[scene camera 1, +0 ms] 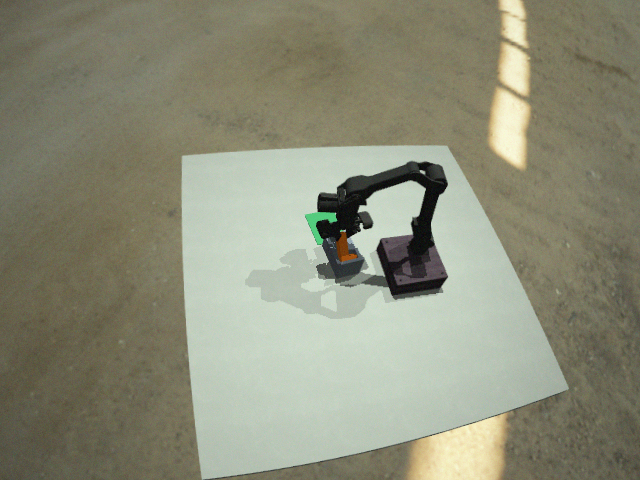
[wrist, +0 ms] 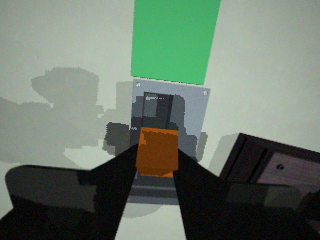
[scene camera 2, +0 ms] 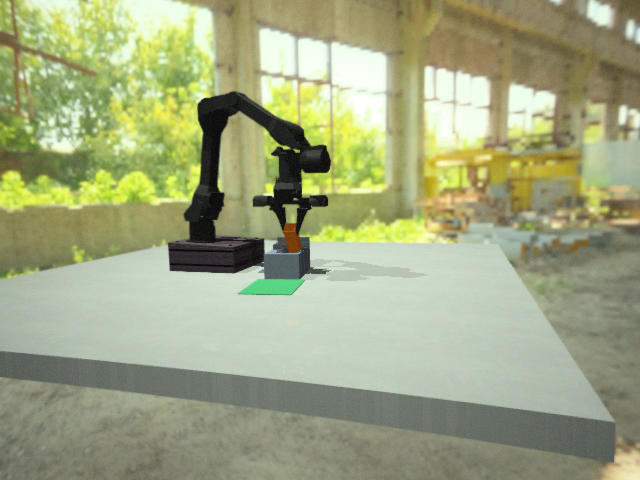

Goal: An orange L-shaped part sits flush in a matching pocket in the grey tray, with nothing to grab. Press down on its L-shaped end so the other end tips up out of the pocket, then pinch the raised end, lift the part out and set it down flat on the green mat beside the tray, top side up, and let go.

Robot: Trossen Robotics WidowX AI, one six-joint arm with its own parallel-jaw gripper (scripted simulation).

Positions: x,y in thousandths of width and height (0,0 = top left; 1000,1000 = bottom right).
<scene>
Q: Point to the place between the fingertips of the gripper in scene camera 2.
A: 455,489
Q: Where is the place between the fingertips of the gripper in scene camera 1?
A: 532,499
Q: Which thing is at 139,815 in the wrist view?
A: The gripper.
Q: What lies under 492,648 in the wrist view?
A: An orange L-shaped part.
</scene>
